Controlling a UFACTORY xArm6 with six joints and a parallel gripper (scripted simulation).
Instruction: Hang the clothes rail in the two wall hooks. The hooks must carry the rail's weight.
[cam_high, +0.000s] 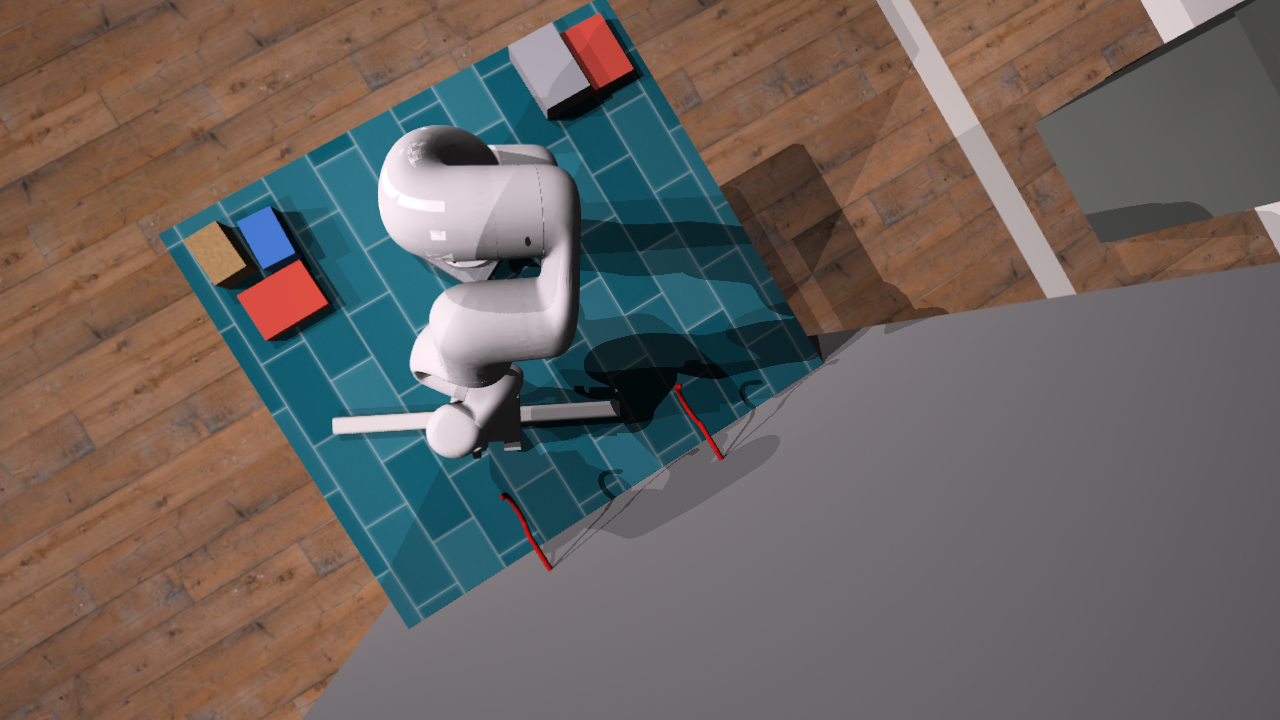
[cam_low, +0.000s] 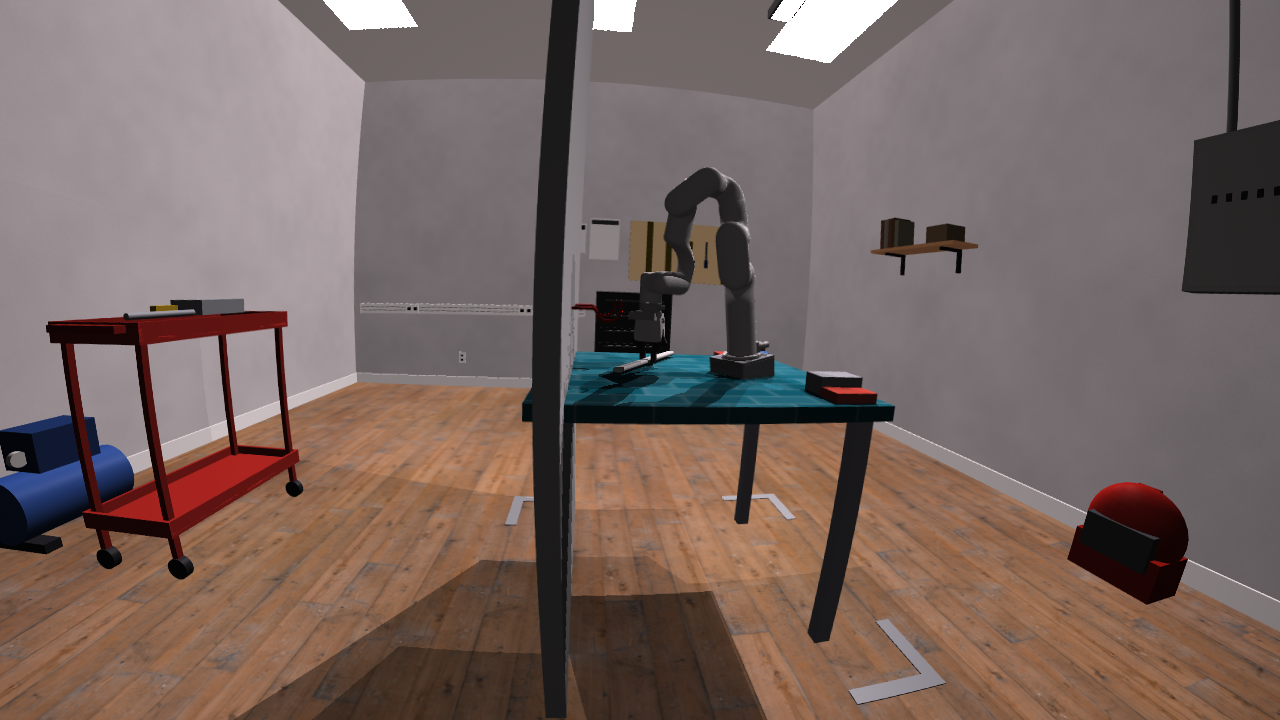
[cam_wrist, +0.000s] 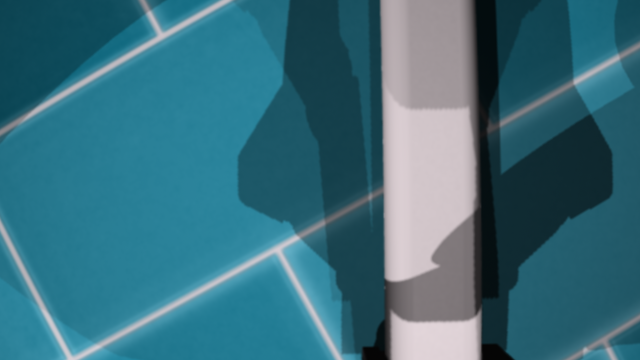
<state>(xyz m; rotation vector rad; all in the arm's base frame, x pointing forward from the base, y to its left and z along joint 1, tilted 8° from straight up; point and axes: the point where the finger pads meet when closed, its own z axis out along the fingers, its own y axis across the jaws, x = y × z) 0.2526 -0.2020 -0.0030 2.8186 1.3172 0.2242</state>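
My hand is 10 mm above the clothes rail. Round my hand: tan block (500 mm behind, 130 mm to the right); blue block (470 mm behind, 50 mm to the right, 10 mm below); grey wall panel (300 mm ahead, 90 mm to the left, 400 mm above).
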